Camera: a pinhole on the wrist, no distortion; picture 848 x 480 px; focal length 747.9 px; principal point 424.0 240.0 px. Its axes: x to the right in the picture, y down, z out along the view. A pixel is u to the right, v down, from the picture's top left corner.
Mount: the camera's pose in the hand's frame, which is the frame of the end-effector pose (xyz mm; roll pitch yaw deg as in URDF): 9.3 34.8 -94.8 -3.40 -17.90 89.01
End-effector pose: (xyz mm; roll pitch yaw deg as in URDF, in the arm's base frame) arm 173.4 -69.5 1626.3 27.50 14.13 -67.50
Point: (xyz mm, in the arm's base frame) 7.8 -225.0 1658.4
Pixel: 118 26
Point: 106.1 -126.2 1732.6
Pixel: 471 222
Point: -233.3 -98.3 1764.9
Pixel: 89 461
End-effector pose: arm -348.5 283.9 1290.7 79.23 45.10 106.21
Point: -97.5 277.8 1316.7
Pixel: 401 367
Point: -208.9 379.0 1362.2
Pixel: 730 265
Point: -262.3 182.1 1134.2
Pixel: outside the picture
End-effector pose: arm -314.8 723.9 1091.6 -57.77 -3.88 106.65
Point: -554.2 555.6 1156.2
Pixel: 782 413
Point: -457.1 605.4 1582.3
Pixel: 182 249
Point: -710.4 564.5 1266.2
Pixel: 729 251
